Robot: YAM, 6 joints.
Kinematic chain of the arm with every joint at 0, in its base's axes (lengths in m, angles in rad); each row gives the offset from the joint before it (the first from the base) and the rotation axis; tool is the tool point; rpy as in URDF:
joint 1: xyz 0 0 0.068 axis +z
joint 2: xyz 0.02 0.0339 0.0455 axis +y
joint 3: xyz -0.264 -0.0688 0 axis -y
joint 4: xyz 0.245 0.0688 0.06 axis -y
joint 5: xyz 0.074 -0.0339 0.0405 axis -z
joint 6: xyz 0.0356 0 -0.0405 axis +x
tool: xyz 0 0 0 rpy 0 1.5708 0
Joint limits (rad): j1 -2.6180..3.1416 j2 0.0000..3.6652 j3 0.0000..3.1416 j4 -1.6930..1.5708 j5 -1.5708..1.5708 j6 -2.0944..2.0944
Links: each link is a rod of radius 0.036 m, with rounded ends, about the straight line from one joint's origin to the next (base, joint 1, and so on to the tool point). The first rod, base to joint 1, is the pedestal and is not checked.
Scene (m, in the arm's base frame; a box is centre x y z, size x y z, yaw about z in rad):
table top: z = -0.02
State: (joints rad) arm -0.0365 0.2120 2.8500 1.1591 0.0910 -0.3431
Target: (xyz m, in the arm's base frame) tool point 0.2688 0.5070 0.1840
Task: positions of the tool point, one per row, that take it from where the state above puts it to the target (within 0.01 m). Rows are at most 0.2 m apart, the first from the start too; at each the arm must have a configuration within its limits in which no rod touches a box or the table.
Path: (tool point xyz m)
1: -0.5403 0.1793 0.1702
2: -0.4673 0.3267 0.1725
3: -0.3550 0.4471 0.1747
4: -0.2128 0.5306 0.1770
5: -0.0524 0.5701 0.1793
6: 0.1127 0.5620 0.1816
7: 0.2688 0.5070 0.1840

